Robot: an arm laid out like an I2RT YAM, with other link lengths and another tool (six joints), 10 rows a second.
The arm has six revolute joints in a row. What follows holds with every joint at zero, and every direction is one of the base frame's. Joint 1 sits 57.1 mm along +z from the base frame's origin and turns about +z. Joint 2 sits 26 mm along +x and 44.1 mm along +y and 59.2 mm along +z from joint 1 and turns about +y. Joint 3 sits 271.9 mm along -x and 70.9 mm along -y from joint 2 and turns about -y. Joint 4 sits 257.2 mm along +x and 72.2 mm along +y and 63 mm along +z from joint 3 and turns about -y. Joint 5 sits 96.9 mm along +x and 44.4 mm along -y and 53.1 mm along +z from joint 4 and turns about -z. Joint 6 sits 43.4 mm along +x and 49.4 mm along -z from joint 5 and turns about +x. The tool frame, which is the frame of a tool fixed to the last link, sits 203 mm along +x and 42 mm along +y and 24 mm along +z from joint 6; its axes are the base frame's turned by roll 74.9, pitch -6.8 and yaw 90 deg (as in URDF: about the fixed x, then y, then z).
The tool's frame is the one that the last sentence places.
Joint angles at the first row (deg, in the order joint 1, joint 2, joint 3, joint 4, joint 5, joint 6):
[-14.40, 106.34, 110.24, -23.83, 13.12, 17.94]
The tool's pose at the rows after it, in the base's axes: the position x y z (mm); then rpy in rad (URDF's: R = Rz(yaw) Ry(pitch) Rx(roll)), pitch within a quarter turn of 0, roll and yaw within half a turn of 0:
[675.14 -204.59 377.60 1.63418 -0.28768 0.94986]
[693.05 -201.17 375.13 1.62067 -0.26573 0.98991]
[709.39 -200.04 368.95 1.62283 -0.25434 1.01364]
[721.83 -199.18 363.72 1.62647 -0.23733 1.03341]
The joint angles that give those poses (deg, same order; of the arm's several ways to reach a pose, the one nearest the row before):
[-14.50, 108.79, 112.01, -21.80, 14.80, 15.46]
[-14.50, 112.16, 115.39, -21.03, 13.27, 13.38]
[-14.54, 115.86, 119.61, -21.64, 12.09, 12.36]
[-14.59, 119.01, 123.64, -22.74, 11.19, 11.12]

